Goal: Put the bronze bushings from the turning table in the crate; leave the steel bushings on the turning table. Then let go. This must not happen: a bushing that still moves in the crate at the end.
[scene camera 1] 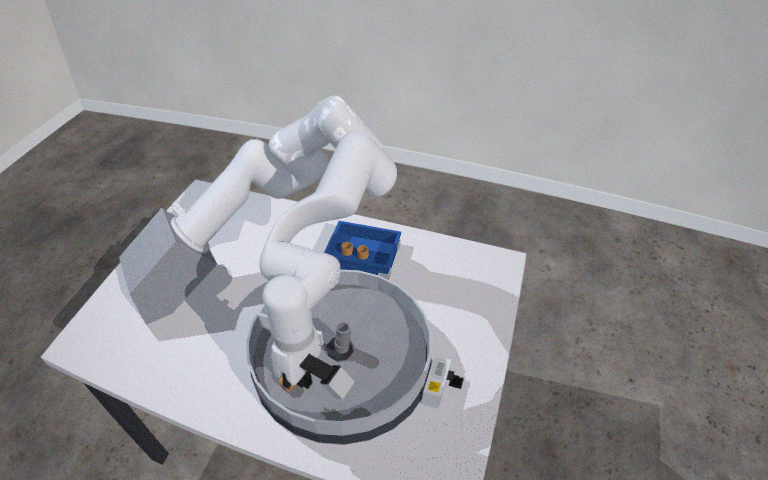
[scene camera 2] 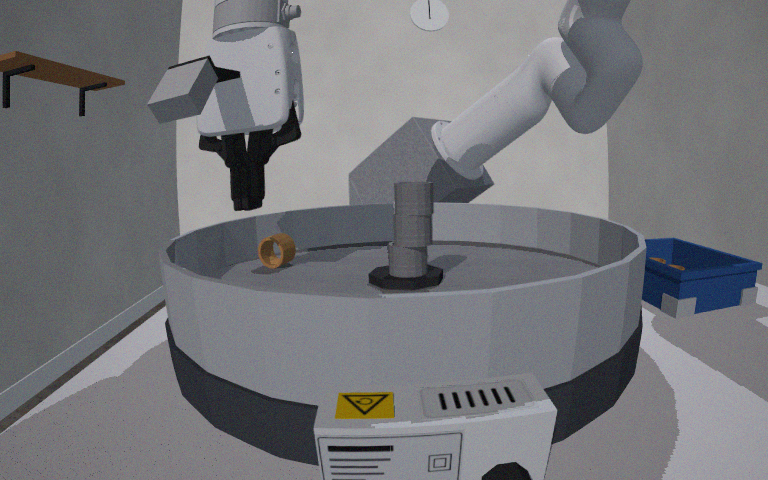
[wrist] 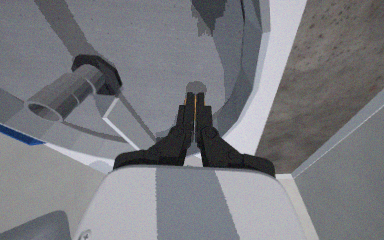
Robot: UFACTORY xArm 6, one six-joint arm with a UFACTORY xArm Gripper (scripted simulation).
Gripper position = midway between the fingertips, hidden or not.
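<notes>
Scene camera 2 shows the gripper (scene camera 2: 248, 209) together with a bronze bushing (scene camera 2: 286, 244), a steel bushing (scene camera 2: 411, 198), a steel bushing (scene camera 2: 406, 262) and a turning table (scene camera 2: 363, 268). In the wrist view, the turning table (wrist: 150, 62) and the gripper (wrist: 195, 103) appear as well.
</notes>
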